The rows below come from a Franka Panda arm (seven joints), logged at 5 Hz.
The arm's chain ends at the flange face. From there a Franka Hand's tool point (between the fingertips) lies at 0.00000 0.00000 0.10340 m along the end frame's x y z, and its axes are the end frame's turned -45 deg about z.
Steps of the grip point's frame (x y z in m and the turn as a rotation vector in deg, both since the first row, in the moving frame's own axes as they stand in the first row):
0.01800, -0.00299, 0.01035, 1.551, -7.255, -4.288
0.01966, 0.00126, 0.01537, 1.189, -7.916, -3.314
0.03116, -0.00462, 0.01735, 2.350, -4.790, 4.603
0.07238, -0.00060, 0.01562, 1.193, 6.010, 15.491
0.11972, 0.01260, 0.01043, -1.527, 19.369, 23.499
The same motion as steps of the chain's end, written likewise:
0.02154, -0.02251, 0.01122, -4.033, -6.227, -4.288
0.02612, -0.02190, 0.01638, -4.757, -6.438, -3.314
0.02798, -0.02804, 0.01780, -1.725, -5.049, 4.603
0.04346, -0.04337, 0.01621, 5.093, 3.406, 15.491
0.06358, -0.05938, 0.01624, 12.616, 14.776, 23.499

